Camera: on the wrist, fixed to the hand. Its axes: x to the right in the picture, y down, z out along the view.
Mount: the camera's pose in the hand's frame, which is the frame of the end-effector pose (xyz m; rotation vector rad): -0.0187 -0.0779 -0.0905 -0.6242 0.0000 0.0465
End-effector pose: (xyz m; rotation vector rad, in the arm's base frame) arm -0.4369 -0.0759 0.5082 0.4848 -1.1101 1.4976
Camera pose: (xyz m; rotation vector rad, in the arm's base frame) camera -0.3349 -0.0176 0.4796 0.0243 -1.5138 1.1049
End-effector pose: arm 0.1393 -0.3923 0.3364 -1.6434 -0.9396 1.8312
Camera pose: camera 0.2251 -0.3423 0.4053 -2.0235 -1.5992 1.6565
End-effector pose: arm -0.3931 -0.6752 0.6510 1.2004 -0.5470 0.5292
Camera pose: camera -0.3468 -0.6117 0.5592 0.5945 -0.6783 0.3565
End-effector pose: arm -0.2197 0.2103 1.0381 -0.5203 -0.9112 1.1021
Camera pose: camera -0.1061 0.1692 1.0405 -1.0551 -1.2510 0.8442
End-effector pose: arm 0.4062 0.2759 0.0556 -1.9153 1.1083 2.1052
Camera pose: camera 0.5254 0.2903 0.0420 1.7113 -0.4208 -2.1847
